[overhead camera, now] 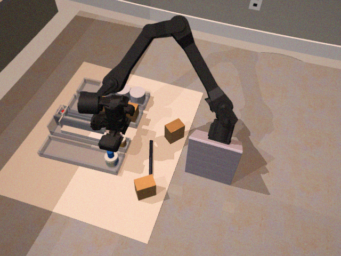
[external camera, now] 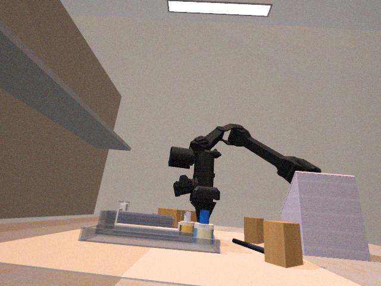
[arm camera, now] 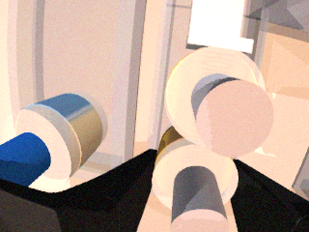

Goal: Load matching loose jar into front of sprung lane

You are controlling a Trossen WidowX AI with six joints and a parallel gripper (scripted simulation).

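Right now my gripper tip is 80 mm to the right of the blue-lidded jar, 20 mm below it and 10 mm past it. Round my gripper tip: black rod: 120 mm behind, 20 mm below, 10 mm to the left.
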